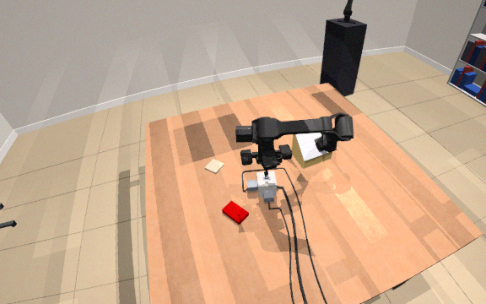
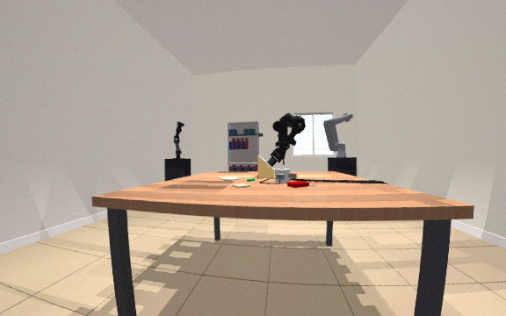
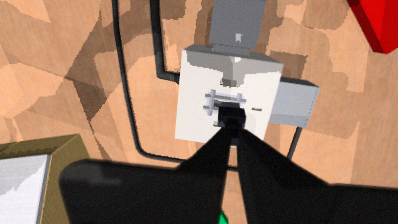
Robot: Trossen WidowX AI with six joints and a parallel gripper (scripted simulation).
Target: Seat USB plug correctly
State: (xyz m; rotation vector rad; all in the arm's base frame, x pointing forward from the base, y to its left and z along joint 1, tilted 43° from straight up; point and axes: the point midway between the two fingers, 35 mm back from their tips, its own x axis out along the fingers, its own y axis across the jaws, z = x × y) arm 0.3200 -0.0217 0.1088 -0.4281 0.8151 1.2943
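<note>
Now: gripper tip 20 mm above the black USB plug. The rest, counted from my gripper tip: green piece: 50 mm behind, 200 mm to the right, 130 mm below; then red block: 170 mm ahead, 50 mm to the left, 130 mm below; then USB socket: 70 mm below.
</note>
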